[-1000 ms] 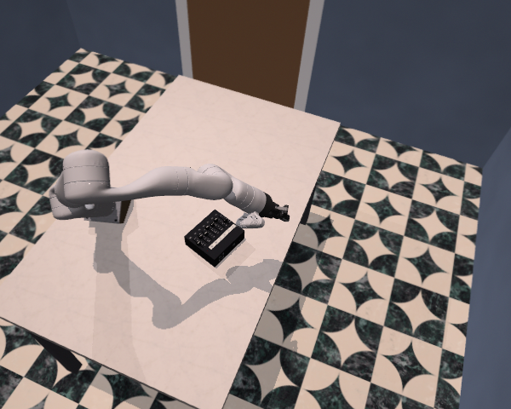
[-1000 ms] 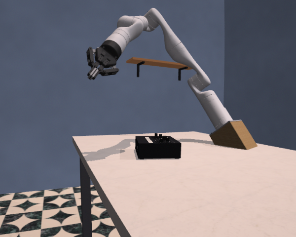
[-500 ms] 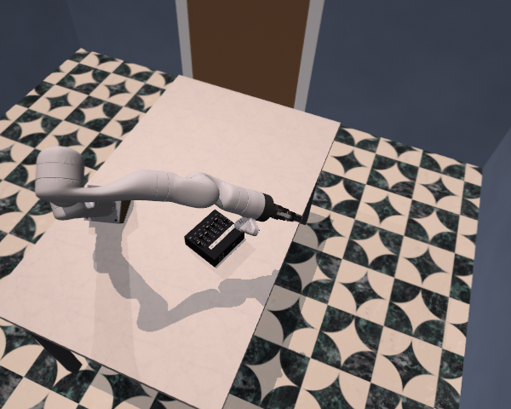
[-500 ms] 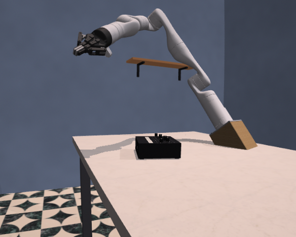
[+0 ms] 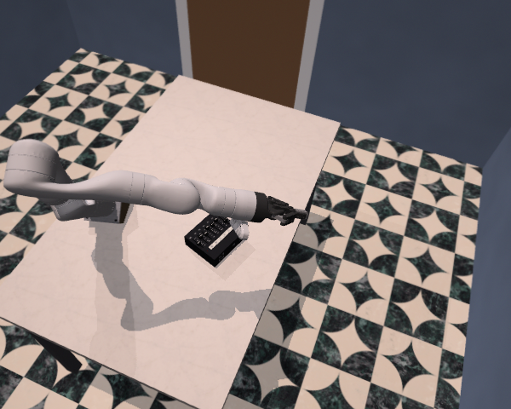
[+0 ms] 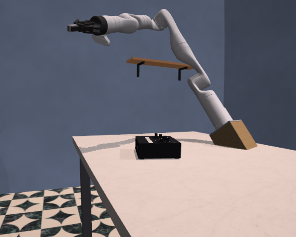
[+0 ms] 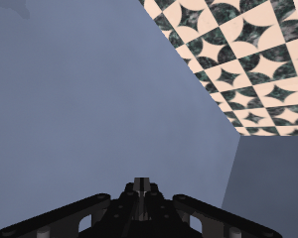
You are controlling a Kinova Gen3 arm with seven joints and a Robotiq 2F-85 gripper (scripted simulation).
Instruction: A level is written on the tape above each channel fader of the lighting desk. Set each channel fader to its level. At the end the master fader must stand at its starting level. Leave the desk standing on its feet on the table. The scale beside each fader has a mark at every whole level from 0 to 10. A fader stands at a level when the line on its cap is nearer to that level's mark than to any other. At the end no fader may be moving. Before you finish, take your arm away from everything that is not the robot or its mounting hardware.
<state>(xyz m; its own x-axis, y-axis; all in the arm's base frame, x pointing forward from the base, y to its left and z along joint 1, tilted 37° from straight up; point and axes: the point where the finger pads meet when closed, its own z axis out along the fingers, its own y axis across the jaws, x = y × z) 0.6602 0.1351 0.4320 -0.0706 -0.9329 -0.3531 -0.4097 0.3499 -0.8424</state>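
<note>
Right now my hand is 32 cm past the channel 6 cap, 11 cm to the right of it and 38 cm above it. Round my hand: channel 1 cap 25 cm behind, 20 cm to the left, 38 cm below; channel 5 cap 30 cm behind, 13 cm to the left, 38 cm below; master fader cap 32 cm behind, 8 cm to the left, 38 cm below.
</note>
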